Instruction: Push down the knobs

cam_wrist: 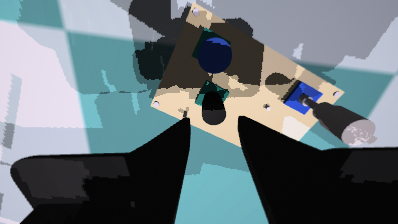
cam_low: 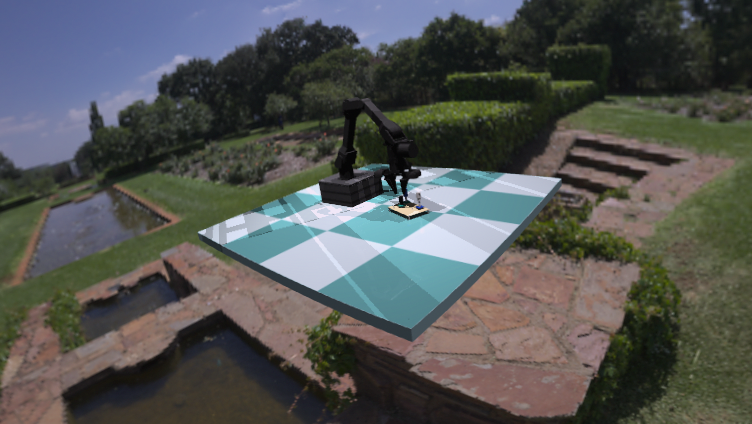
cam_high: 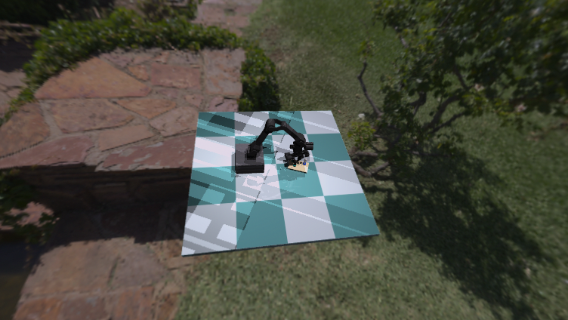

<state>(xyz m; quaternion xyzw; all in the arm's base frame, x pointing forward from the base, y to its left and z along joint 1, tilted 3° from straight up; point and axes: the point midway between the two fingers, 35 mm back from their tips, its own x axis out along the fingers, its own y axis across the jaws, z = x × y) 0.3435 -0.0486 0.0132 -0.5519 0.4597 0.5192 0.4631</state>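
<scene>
My gripper tip is 80 mm short of the blue potentiometer, 20 mm above it and 10 mm to the right of it.
</scene>
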